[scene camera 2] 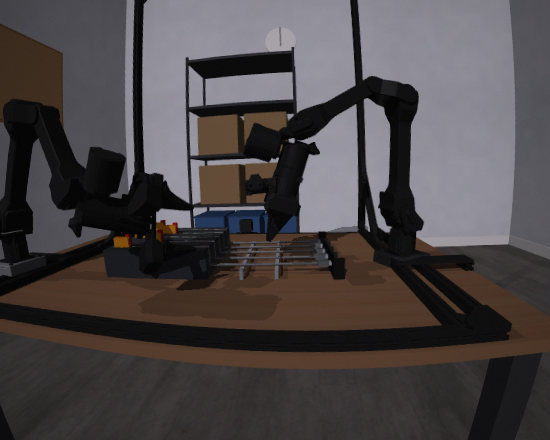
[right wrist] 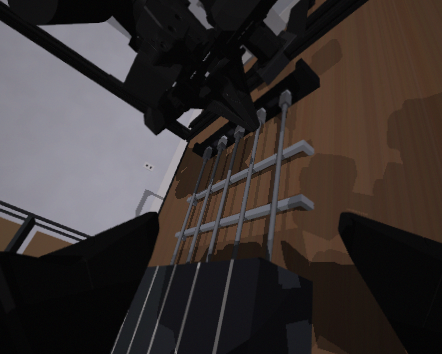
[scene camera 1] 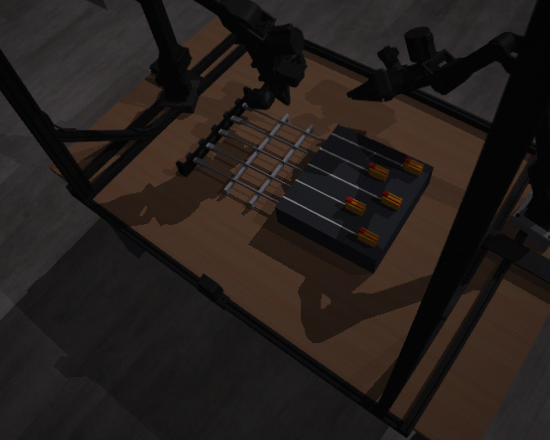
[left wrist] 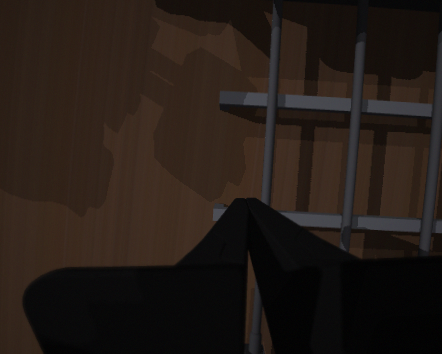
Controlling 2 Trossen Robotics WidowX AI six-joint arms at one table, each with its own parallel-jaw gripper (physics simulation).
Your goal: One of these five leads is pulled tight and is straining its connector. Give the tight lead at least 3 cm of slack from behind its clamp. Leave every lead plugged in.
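Seen in the pictures: left gripper, fingertip midpoint: (scene camera 2: 268,241) (right wrist: 256,128) (scene camera 1: 288,104) (left wrist: 244,208); right gripper, fingertip midpoint: (scene camera 2: 194,228) (right wrist: 248,221) (scene camera 1: 349,96); left arm's base, origin of the base link: (scene camera 2: 402,252) (right wrist: 271,52) (scene camera 1: 178,92); right arm's base, origin of the base link: (scene camera 2: 17,259) (scene camera 1: 543,214).
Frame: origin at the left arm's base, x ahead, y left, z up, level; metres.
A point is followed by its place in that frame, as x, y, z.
Five thin leads run from grey ends on a black rail (scene camera 1: 186,167) @(0.087, -0.251, 0.001) (scene camera 2: 337,267) @(0.203, 0.008, 0.000) (right wrist: 307,77) @(0.207, 0.002, -0.003), across two grey bars (scene camera 1: 231,186) @(0.208, -0.290, -0.011) (left wrist: 310,102) @(0.356, -0.139, -0.006) (right wrist: 295,205) @(0.380, -0.099, -0.011), onto a dark block (scene camera 1: 325,237) @(0.449, -0.424, 0.022) (scene camera 2: 125,265) @(0.626, -0.203, 0.003) (right wrist: 280,310) @(0.476, -0.132, 0.012). There they reach orange connectors with red tips, such as the nearest one (scene camera 1: 368,237) @(0.540, -0.435, 0.059). I cannot tell which lead is tight. My left gripper (scene camera 1: 286,102) @(0.321, -0.076, 0.053) (scene camera 2: 270,239) @(0.321, -0.076, 0.053) (left wrist: 244,208) @(0.321, -0.076, 0.053) (right wrist: 256,128) @(0.321, -0.076, 0.053) is shut and empty, low by the outermost lead (left wrist: 271,125) @(0.352, -0.110, 0.000) (right wrist: 277,185) @(0.348, -0.105, -0.002). My right gripper (scene camera 1: 367,96) (right wrist: 248,221) @(0.472, -0.079, 0.095) is open and empty, above the block's far side.
A black frame rail (scene camera 2: 240,340) @(0.459, 0.163, -0.012) borders the wooden table (scene camera 1: 240,280) @(0.272, -0.524, -0.027) (scene camera 2: 320,305) @(0.299, 0.095, -0.027). A dark upright post (scene camera 1: 450,240) @(0.582, -0.771, 0.679) crosses scene camera 1 at the right. A shelf unit (scene camera 2: 240,65) with boxes stands behind the table in scene camera 2. Arm shadows fall across the table.
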